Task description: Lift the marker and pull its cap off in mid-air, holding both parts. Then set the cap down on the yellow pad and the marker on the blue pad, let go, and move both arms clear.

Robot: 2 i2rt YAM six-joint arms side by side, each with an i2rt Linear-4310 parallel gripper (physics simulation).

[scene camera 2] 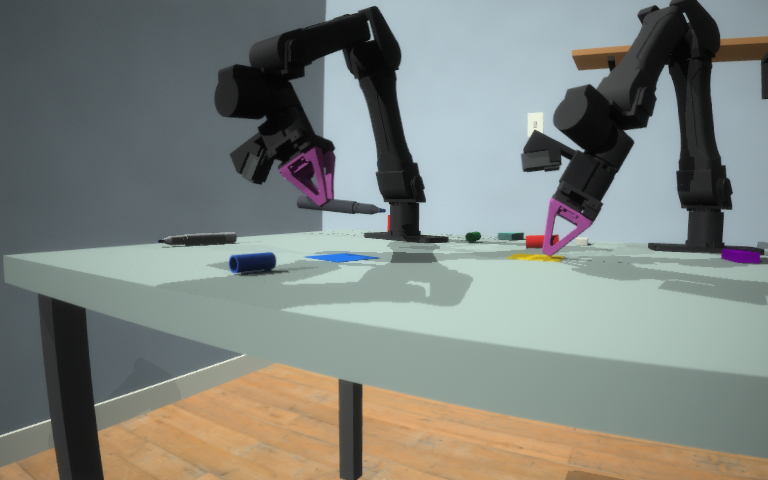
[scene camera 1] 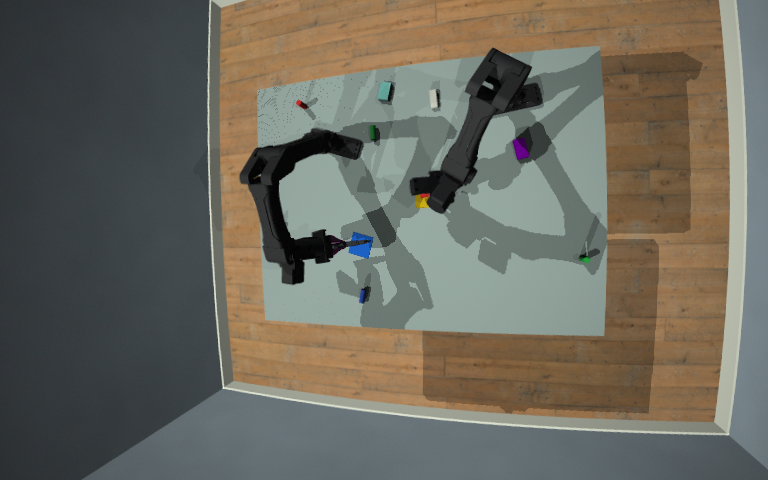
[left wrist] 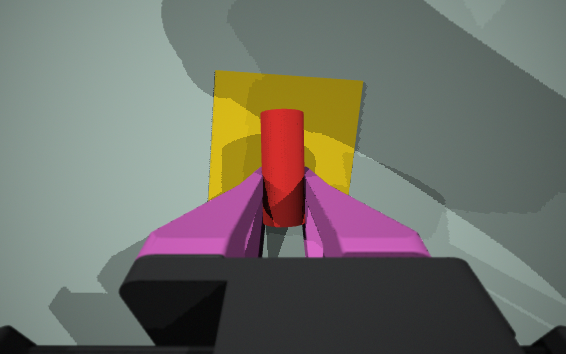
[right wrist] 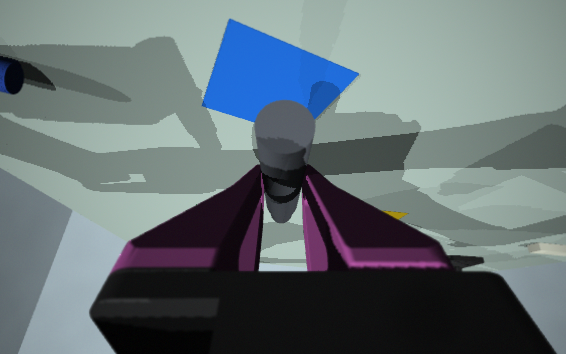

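Where they show: left gripper, between the fingertips: (scene camera 2: 546, 254) (scene camera 1: 430, 194) (left wrist: 283, 176); right gripper, between the fingertips: (scene camera 2: 326, 205) (scene camera 1: 344, 244) (right wrist: 283, 176); left arm's base, origin of its link: (scene camera 2: 704, 251); right arm's base, origin of its link: (scene camera 2: 404, 239) (scene camera 1: 334, 143).
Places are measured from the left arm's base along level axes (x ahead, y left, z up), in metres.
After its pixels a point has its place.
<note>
The red cap (scene camera 1: 424, 195) @(x 0.246, y -0.312, z 0.031 m) (scene camera 2: 536, 241) @(x 0.252, y -0.309, z 0.024 m) (left wrist: 282, 135) @(x 0.242, y -0.315, z 0.032 m) lies level between the fingers of my left gripper (scene camera 2: 548, 251) @(x 0.244, y -0.295, z 0.005 m) (left wrist: 283, 176) @(x 0.244, y -0.295, z 0.005 m), which is shut on it, very low over the yellow pad (scene camera 1: 420, 204) @(x 0.270, y -0.334, z 0.000 m) (scene camera 2: 518, 257) @(x 0.261, y -0.334, z 0.001 m) (left wrist: 232, 90) @(x 0.271, y -0.340, z 0.001 m). I cannot tell whether the cap touches the pad. My right gripper (scene camera 2: 322, 202) @(x 0.356, y -0.595, z 0.073 m) (right wrist: 283, 176) @(x 0.356, y -0.595, z 0.073 m) is shut on the grey marker (scene camera 1: 357, 243) @(x 0.360, y -0.548, z 0.076 m) (scene camera 2: 353, 207) @(x 0.365, y -0.549, z 0.070 m) (right wrist: 284, 127) @(x 0.354, y -0.641, z 0.077 m). It holds the uncapped marker in the air, tip pointing to the right in scene camera 2, above the blue pad (scene camera 1: 357, 252) @(x 0.391, y -0.581, z 0.001 m) (scene camera 2: 341, 258) @(x 0.382, y -0.559, z 0.001 m) (right wrist: 270, 65) @(x 0.368, y -0.587, z 0.001 m).
A blue cap (scene camera 1: 362, 295) @(x 0.540, y -0.584, z 0.020 m) (scene camera 2: 254, 262) @(x 0.551, y -0.579, z 0.012 m) lies near the blue pad. Another grey marker (scene camera 2: 201, 238) @(x 0.311, y -0.873, z 0.012 m) lies at the left in scene camera 2. A purple block (scene camera 1: 521, 148) @(x 0.160, y 0.010, z 0.015 m), teal block (scene camera 1: 385, 90) @(x -0.131, y -0.377, z 0.015 m), white block (scene camera 1: 433, 98) @(x -0.062, y -0.226, z 0.012 m), dark green cylinder (scene camera 1: 372, 133) @(x 0.004, y -0.447, z 0.021 m) and red piece (scene camera 1: 301, 104) @(x -0.161, y -0.679, z 0.041 m) are farther off.
</note>
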